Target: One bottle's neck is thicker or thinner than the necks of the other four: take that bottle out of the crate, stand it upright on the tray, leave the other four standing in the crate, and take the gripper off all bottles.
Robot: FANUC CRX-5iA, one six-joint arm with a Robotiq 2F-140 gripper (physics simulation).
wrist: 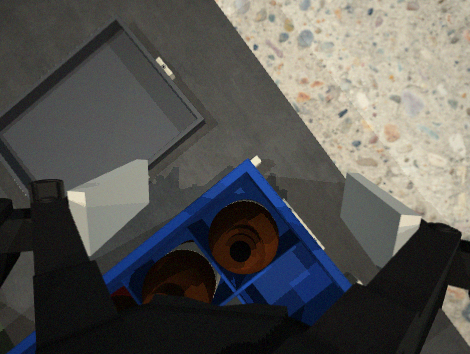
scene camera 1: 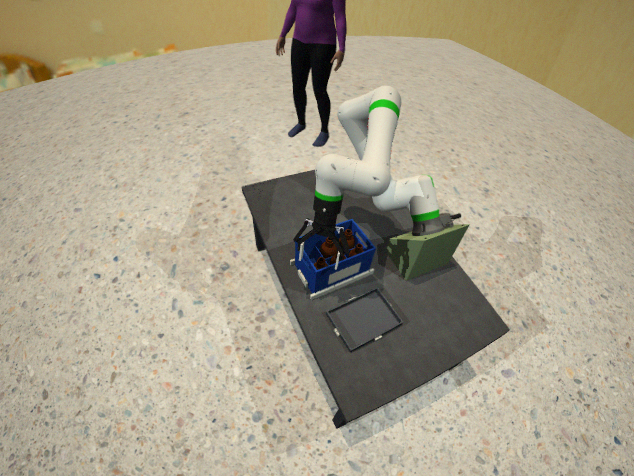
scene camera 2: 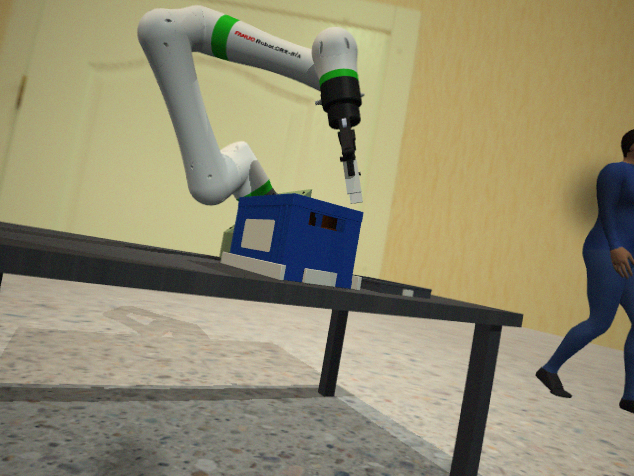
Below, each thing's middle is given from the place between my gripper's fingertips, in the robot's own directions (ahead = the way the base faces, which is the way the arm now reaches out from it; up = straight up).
Labels:
I see my gripper 100 mm past the blue crate (scene camera 2: 303, 246), 100 mm to the left of it and 120 mm above it.

